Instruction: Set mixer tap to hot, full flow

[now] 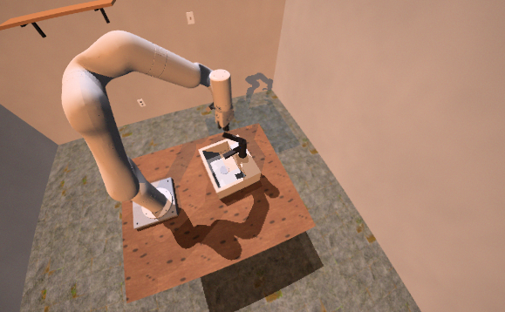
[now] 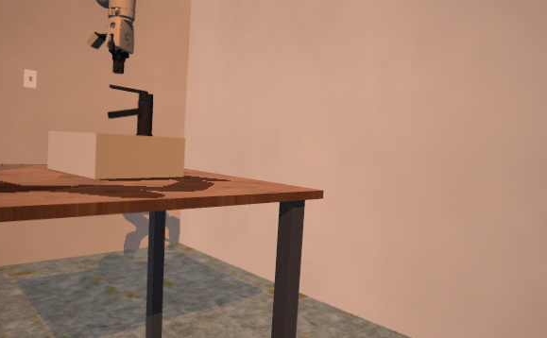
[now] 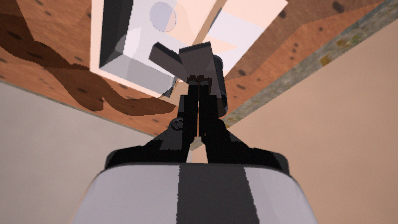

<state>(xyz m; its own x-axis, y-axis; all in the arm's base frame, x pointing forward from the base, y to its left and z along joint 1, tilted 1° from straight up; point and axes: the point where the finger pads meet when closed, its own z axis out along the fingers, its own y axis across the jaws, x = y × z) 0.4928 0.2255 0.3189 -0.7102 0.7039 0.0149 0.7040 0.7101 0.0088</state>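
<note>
Now: hand 30 mm short of the lever, 20 mm to the left of it and 70 mm above it. Also, from my hand: sink basin 30 mm behind, 80 mm to the right, 310 mm below.
</note>
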